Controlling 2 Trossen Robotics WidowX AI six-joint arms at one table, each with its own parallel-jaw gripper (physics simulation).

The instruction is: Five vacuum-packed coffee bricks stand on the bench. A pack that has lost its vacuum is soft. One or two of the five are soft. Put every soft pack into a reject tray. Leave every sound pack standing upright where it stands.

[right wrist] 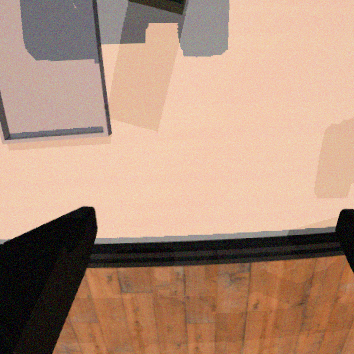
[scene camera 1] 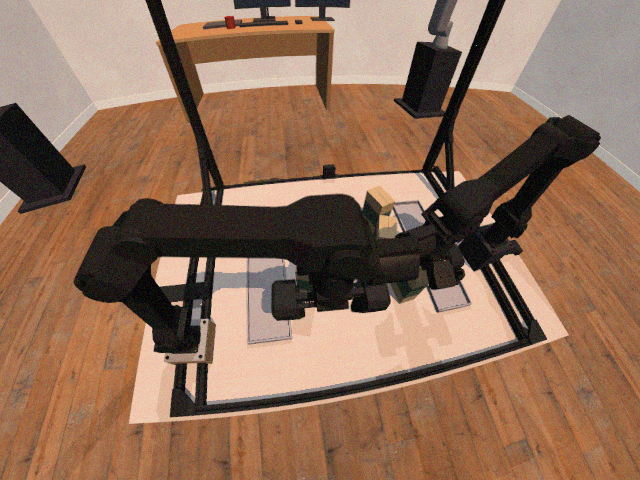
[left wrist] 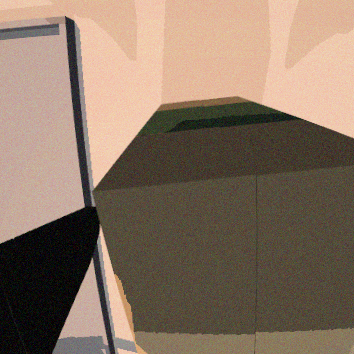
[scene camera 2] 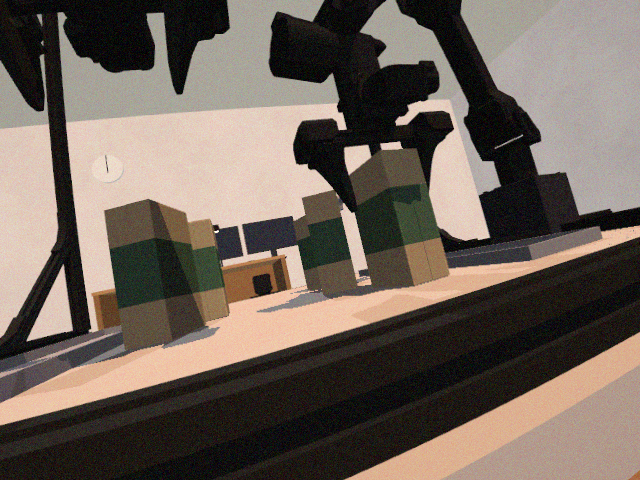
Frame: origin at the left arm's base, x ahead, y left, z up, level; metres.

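Seen in the pictures: left gripper, fingertip midpoint: (scene camera 2: 391, 205); right gripper, fingertip midpoint: (right wrist: 218, 219) (scene camera 1: 328, 311) (scene camera 2: 108, 99); left arm's base at its link origin: (scene camera 1: 493, 237) (scene camera 2: 520, 184); right arm's base at its link origin: (scene camera 1: 186, 339).
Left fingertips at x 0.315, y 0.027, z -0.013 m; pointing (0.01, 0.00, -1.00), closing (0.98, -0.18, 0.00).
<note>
Offsets run from my left fingertips to a thing's top centre. "pt": to the spot under its first point.
Five tan packs with green bands stand upright. The right pack {dx +0.002, dy +0.000, dz +0.052 m} (scene camera 2: 392, 222) (left wrist: 200, 250) (scene camera 1: 408, 290) is between the open fingers of my left gripper (scene camera 2: 391, 198) (left wrist: 220, 215), its top above the fingertips; the fingers do not grip it, and one is hidden behind it in the left wrist view. Two middle packs stand behind it: a nearer pack (scene camera 2: 330, 242) and a farther pack {dx -0.002, dy -0.244, dz -0.009 m} (scene camera 2: 307, 253). A front left pack (scene camera 2: 139, 273) stands before another pack {dx +0.189, dy -0.206, dz -0.008 m} (scene camera 2: 208, 268). My right gripper (scene camera 1: 329, 300) (scene camera 2: 109, 100) (right wrist: 218, 219) is open above the left packs. Softness cannot be told by sight.
A shallow grey tray {dx +0.362, dy -0.174, dz -0.075 m} (scene camera 1: 269, 339) (scene camera 2: 31, 379) (right wrist: 102, 75) lies at the left. Another tray {dx -0.152, dy -0.101, dz -0.075 m} (scene camera 1: 453, 308) (scene camera 2: 527, 253) (left wrist: 77, 100) lies at the right, beside the right pack. A black frame rail {pt dx +0.209, dy +0.192, dz -0.069 m} (scene camera 1: 361, 379) (scene camera 2: 320, 361) runs along the front edge. The right arm (scene camera 1: 232, 229) covers much of the bench.
</note>
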